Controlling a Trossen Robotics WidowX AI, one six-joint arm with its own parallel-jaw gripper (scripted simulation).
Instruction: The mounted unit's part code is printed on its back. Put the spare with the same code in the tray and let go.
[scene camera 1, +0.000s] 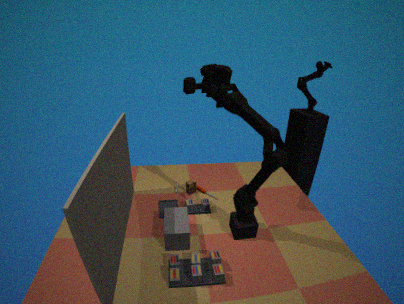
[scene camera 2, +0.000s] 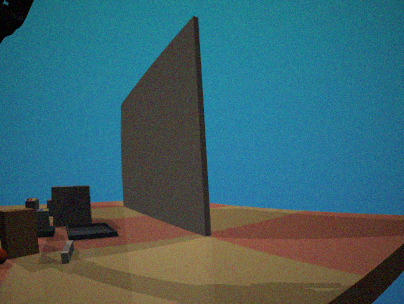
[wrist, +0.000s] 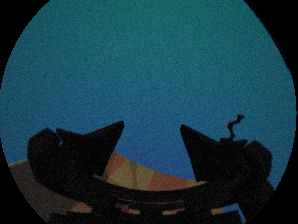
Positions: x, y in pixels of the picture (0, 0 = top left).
Scene:
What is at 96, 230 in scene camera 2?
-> A dark tray.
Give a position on a mounted unit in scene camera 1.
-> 176, 226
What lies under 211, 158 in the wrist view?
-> My gripper.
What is my gripper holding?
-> Nothing.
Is my gripper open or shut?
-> Open.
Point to a grey wall panel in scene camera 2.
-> At 164, 170

